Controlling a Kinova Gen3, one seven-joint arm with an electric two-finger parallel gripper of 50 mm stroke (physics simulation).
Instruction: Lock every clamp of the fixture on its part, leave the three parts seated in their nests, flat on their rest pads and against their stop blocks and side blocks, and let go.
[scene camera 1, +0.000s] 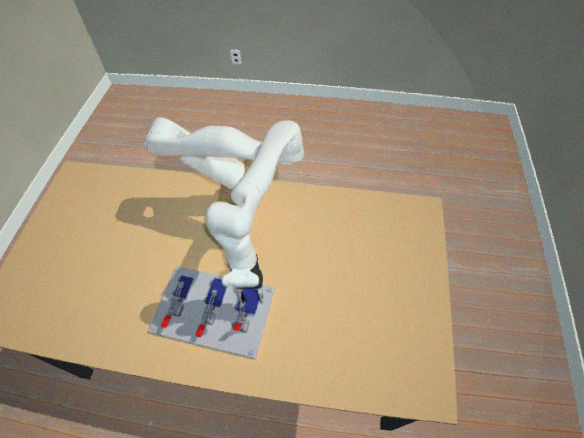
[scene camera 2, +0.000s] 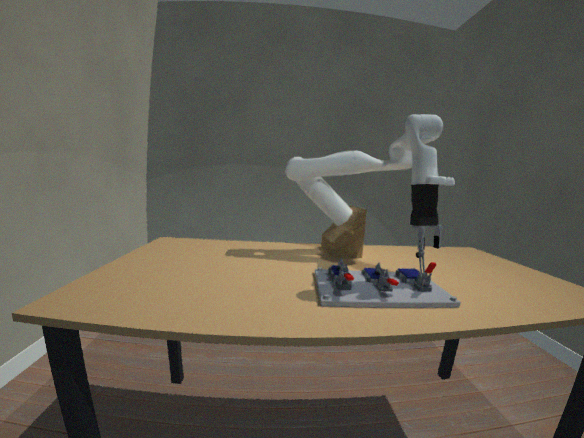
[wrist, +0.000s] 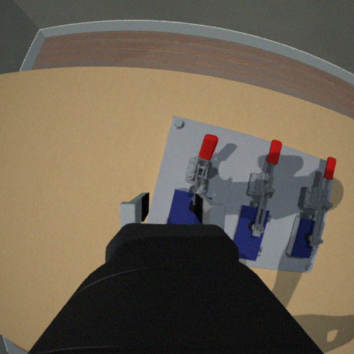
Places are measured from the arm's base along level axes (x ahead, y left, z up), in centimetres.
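Pixels of known places: gripper, fingertip midpoint: (scene camera 1: 252, 300) (scene camera 2: 428, 248); arm's base at its link origin: (scene camera 1: 236, 177) (scene camera 2: 344, 217).
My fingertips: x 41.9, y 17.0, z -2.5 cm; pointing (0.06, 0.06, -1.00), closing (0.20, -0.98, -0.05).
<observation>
Ahead of a thing's pixels: the offset from my fingertips to its top centre. "*": to the spot under its first point. Level surfaces: height alone.
The grey fixture plate {dx +1.8, dy -13.9, dz -10.2 cm} (scene camera 1: 225, 345) (scene camera 2: 380, 303) (wrist: 172, 160) holds three blue parts that look flat: right (scene camera 1: 250, 304) (scene camera 2: 408, 273) (wrist: 181, 207), middle (scene camera 1: 220, 286) (scene camera 2: 371, 273) (wrist: 246, 245), left (scene camera 1: 187, 284) (wrist: 300, 245) as scene camera 1 sees them. The middle clamp {dx +4.5, dy -13.9, dz -5.0 cm} (scene camera 2: 384, 284) (wrist: 267, 186) and left clamp {* dx +6.0, dy -25.5, dz -8.6 cm} (scene camera 2: 342, 283) (wrist: 320, 200) have arms down over their parts, red handles low. The right clamp {* dx +6.8, dy -3.7, dz -7.3 cm} (scene camera 2: 424, 283) (wrist: 201, 172) has its arm raised and handle tilted up. My gripper (scene camera 2: 429, 242) (wrist: 171, 202) is open and empty, low by that arm; one finger partly hides it. Contact with the blocks cannot be made out.
The fixture lies on the wooden table {dz -11.7 cm} (scene camera 1: 350, 300) (scene camera 2: 200, 290) (wrist: 75, 150). The arm's brown base block (scene camera 2: 345, 240) stands behind it. The other two clamps rise beside the gripper, toward the left in scene camera 1.
</observation>
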